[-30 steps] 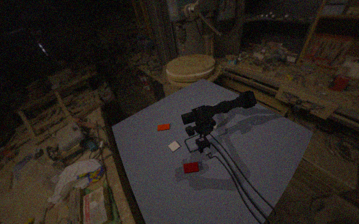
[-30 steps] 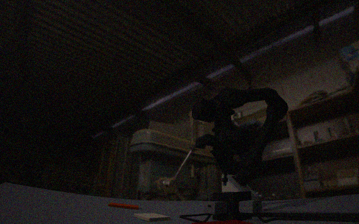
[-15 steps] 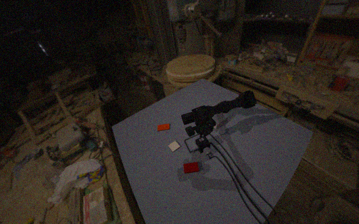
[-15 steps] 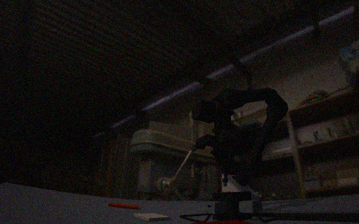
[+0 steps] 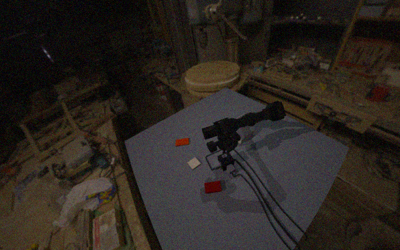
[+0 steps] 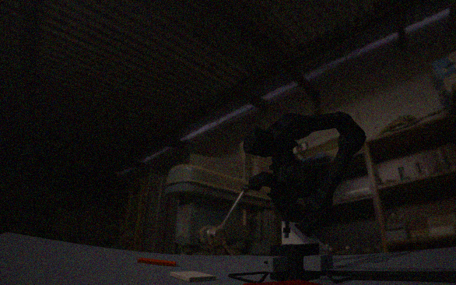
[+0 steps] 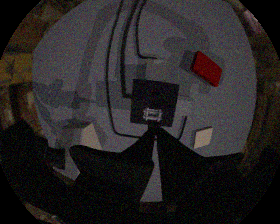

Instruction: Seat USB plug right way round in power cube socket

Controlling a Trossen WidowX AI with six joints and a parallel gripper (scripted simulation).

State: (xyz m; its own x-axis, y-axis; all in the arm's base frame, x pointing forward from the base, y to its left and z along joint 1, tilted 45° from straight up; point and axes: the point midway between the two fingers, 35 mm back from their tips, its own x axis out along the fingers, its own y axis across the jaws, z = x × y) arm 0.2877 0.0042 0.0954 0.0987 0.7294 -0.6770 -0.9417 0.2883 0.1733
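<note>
Now: gripper tip 2 cm above the USB plug. Round my gripper tip: white tile 15 cm ahead, 14 cm to the right, 13 cm below; red tile 18 cm ahead, 7 cm to the left, 12 cm below; orange tile 10 cm ahead, 36 cm to the right, 13 cm below.
</note>
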